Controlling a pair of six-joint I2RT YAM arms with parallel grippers.
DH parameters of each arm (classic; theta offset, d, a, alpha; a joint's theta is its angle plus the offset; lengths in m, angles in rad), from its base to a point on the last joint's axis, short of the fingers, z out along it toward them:
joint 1: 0 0.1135 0.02 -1.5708
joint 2: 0 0 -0.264 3.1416
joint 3: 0.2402 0 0.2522 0
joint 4: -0.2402 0 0.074 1.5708
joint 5: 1.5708 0 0 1.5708
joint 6: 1.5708 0.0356 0 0
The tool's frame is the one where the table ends.
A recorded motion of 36 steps. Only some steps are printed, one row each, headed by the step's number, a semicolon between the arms.
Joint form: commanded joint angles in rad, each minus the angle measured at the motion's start. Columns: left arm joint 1, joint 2, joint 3, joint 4, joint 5, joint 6; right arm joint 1, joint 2, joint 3, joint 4, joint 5, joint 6.
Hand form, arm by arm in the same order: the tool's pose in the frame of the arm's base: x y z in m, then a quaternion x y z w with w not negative. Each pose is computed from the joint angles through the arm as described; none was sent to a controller.
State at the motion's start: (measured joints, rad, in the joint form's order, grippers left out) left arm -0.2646 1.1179 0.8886 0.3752 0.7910 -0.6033; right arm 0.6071 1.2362 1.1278 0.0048 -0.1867 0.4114
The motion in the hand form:
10: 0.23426 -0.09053 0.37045 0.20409 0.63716 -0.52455 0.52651; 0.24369 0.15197 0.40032 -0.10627 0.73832 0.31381 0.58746
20: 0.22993 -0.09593 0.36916 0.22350 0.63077 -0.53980 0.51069; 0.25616 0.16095 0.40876 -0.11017 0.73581 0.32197 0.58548
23: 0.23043 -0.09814 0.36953 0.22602 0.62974 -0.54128 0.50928; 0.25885 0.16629 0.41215 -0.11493 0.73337 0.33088 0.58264
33: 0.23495 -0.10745 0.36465 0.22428 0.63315 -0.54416 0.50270; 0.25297 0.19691 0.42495 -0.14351 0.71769 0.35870 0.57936
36: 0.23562 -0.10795 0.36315 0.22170 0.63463 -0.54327 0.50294; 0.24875 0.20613 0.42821 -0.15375 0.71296 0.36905 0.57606
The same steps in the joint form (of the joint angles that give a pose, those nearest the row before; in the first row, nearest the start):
10: -0.0001 -0.0163 -0.0020 -0.0056 0.0319 0.0160; -0.0601 -0.0079 0.0621 -0.0799 0.1006 -0.0735
20: -0.0221 -0.0208 -0.0112 0.0052 0.0695 0.0084; -0.0581 0.0553 0.1363 -0.0853 0.0849 -0.0682
23: -0.0302 -0.0153 -0.0070 0.0068 0.0682 0.0096; -0.0492 0.0766 0.1631 -0.0859 0.0733 -0.0621
33: -0.0622 0.0144 -0.0048 0.0190 0.0424 0.0105; 0.0431 0.1311 0.2425 -0.0796 0.0854 -0.0617
36: -0.0638 0.0171 -0.0081 0.0217 0.0355 0.0103; 0.0738 0.1423 0.2613 -0.0797 0.0856 -0.0605

